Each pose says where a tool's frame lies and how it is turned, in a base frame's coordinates. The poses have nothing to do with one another.
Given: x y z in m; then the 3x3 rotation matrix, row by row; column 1 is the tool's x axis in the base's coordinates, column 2 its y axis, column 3 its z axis. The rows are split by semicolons.
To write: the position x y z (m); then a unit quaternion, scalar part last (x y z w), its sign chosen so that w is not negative. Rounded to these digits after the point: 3 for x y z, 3 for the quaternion.
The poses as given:
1: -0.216, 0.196, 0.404; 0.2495, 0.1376, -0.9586; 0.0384, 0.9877, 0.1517; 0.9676, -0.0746, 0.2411
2: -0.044, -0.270, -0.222; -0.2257, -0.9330, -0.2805; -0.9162, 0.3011, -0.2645; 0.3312, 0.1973, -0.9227
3: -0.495, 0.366, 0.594; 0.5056, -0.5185, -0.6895; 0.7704, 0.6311, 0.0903; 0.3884, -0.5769, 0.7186
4: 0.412, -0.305, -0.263; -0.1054, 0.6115, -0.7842; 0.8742, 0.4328, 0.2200; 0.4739, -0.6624, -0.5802
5: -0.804, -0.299, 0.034; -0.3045, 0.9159, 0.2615; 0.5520, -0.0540, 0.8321; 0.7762, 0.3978, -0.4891
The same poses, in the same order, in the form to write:
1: -0.216, 0.196, 0.404, -0.072, -0.612, -0.032, 0.787
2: -0.044, -0.270, -0.222, 0.591, -0.783, 0.021, 0.195
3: -0.495, 0.366, 0.594, -0.197, -0.319, 0.381, 0.845
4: 0.412, -0.305, -0.263, -0.510, -0.728, 0.152, 0.432
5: -0.804, -0.299, 0.034, -0.556, -0.659, -0.466, 0.195
